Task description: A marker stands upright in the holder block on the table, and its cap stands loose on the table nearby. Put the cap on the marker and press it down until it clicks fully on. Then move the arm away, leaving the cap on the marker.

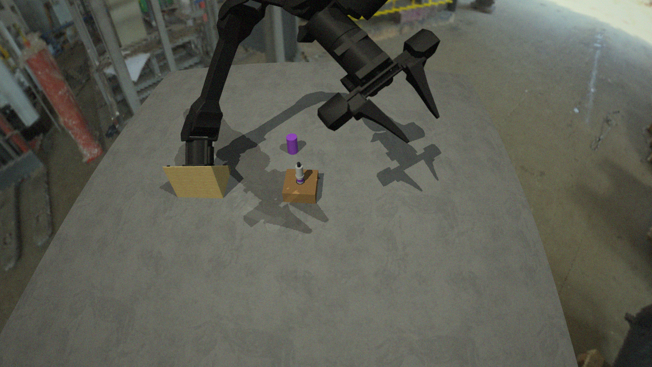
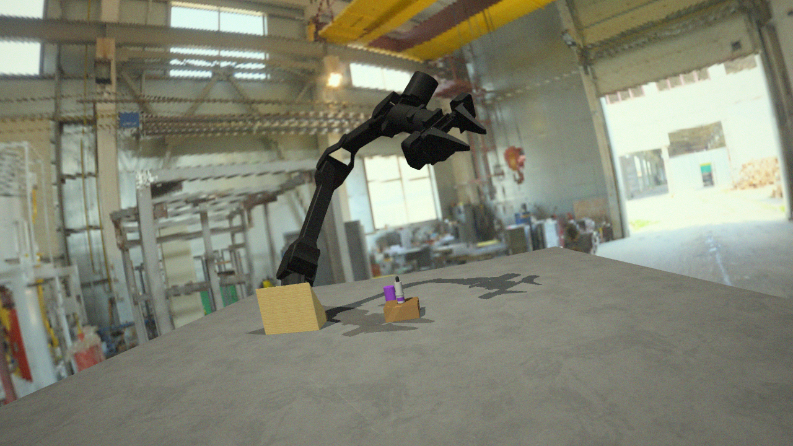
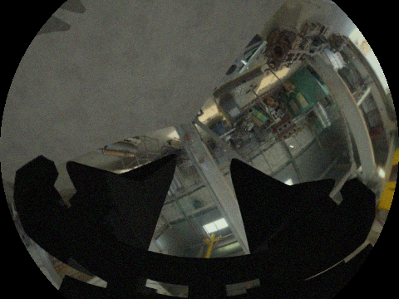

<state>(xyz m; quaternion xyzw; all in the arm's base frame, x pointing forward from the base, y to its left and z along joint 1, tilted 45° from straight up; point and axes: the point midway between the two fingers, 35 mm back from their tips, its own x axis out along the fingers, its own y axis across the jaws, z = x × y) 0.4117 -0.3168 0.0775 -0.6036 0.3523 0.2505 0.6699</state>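
The cap lies 220 mm behind my gripper tip, 300 mm to the left of it and 300 mm below it. Round my gripper tip: holder block: 190 mm behind, 170 mm to the left, 310 mm below.
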